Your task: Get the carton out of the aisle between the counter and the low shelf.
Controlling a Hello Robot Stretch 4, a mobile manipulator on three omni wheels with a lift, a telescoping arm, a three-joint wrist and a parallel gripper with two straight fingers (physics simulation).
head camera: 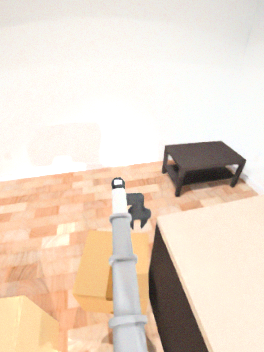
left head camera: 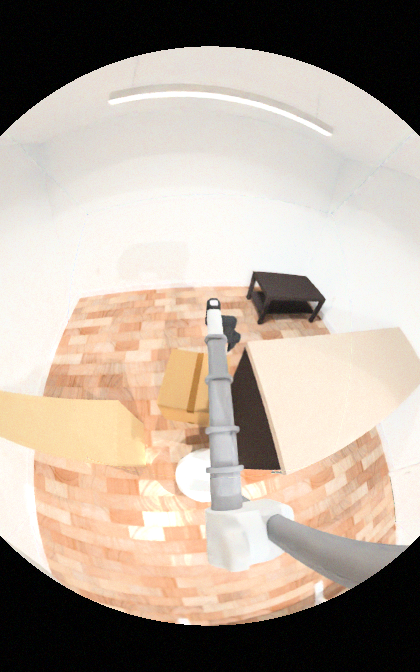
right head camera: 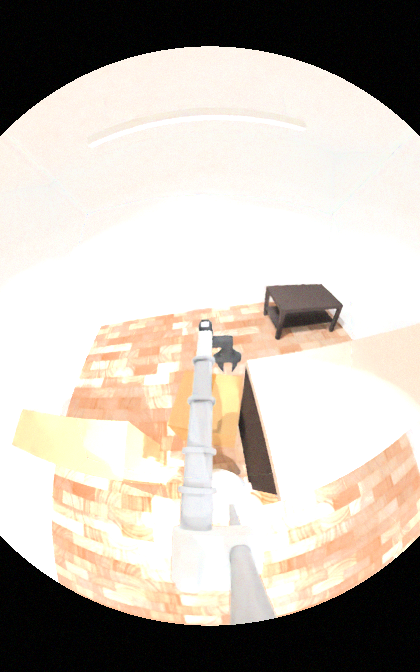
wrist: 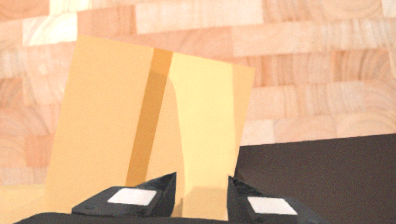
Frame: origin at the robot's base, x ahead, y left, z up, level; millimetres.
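Where they show: gripper, fingertip midpoint: (head camera: 136, 228) (wrist: 201, 189).
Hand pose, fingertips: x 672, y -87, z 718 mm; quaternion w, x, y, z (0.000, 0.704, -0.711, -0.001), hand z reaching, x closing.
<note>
After its pixels a point has its place.
The carton (head camera: 95, 265) @(z 379, x 642, y 184 mm) (left head camera: 182, 382) (right head camera: 227, 400) (wrist: 105, 110) @(z 379, x 736, y 159 mm), tan with a darker tape strip, stands on the floor between the counter (head camera: 220, 250) @(z 883, x 405, y -390 mm) (left head camera: 325, 395) (right head camera: 325, 420) on the right and the pale yellow low shelf (head camera: 22, 325) @(z 550, x 284, y 486 mm) (left head camera: 70, 430) (right head camera: 90, 445) on the left. It is close to the counter's dark side; whether they touch I cannot tell. My arm hides part of it. My gripper (head camera: 137, 226) @(z 719, x 672, y -87 mm) (right head camera: 228, 369) (wrist: 201, 189) @(z 719, x 672, y -87 mm) is open and empty. In the wrist view its fingers are above the carton, pointing down, with the height unclear.
A dark low table (head camera: 205, 155) @(z 423, x 1852, y -1108 mm) (left head camera: 287, 287) (right head camera: 305, 297) stands at the far right near the walls. My round white base (left head camera: 192, 475) is just on the near side of the carton. The counter's near corner is close on the base's right, the low shelf's end on its left.
</note>
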